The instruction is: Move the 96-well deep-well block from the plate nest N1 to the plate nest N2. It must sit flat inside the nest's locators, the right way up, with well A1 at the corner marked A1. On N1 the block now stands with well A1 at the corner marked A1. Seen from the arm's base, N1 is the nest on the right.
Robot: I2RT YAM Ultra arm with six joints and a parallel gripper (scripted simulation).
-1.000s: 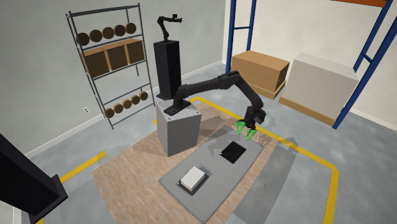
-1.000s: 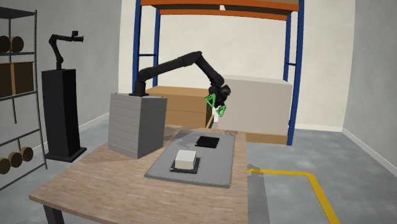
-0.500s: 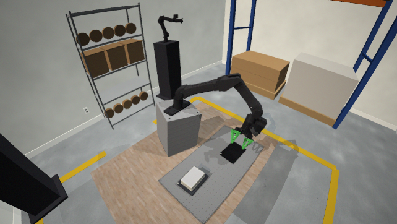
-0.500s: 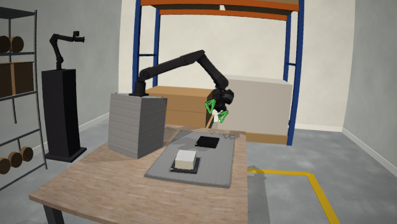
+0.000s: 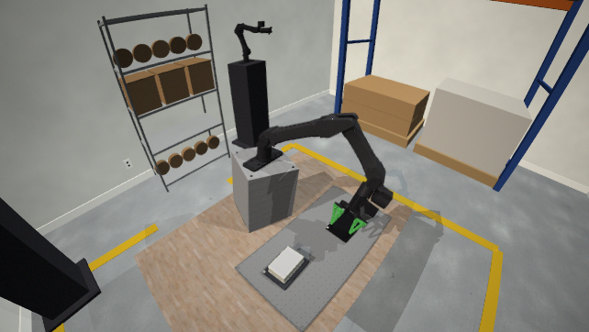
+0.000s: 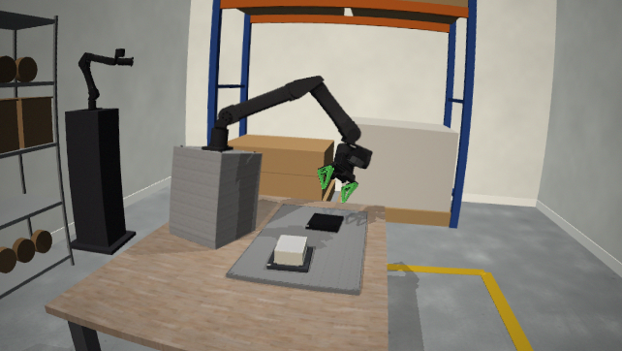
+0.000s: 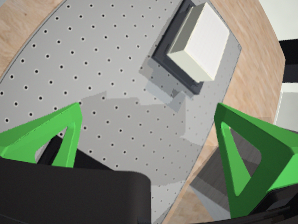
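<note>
Now: hand 200 mm to the left of the white deep-well block, 130 mm past it and 130 mm above it. From my hand the other things lie so: plate nest N1 (200 mm to the right, 160 mm below, 130 mm behind); then black nest N2 (160 mm below, 140 mm to the left, 20 mm behind).
</note>
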